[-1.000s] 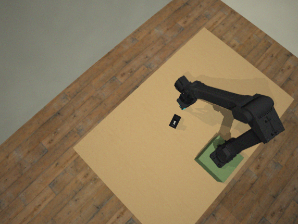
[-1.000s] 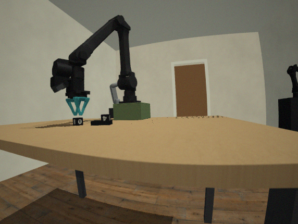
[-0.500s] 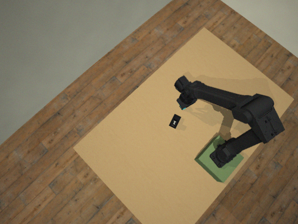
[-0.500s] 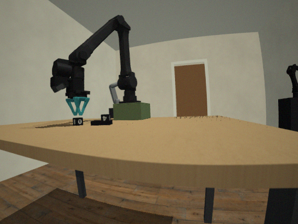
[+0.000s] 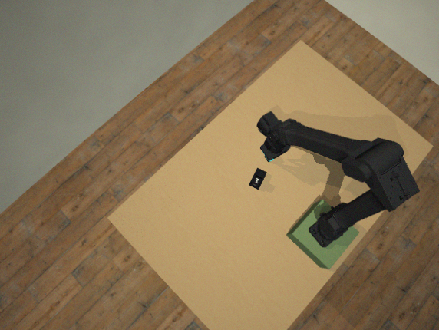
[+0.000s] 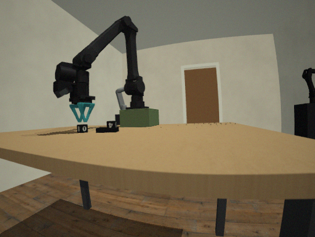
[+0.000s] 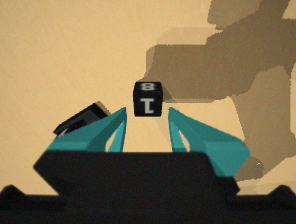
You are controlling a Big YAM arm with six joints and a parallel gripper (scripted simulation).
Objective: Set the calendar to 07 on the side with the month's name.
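The digit cube is 30 mm below my hand. Round my hand: black calendar tray 100 mm to the left, 40 mm below, 40 mm behind.
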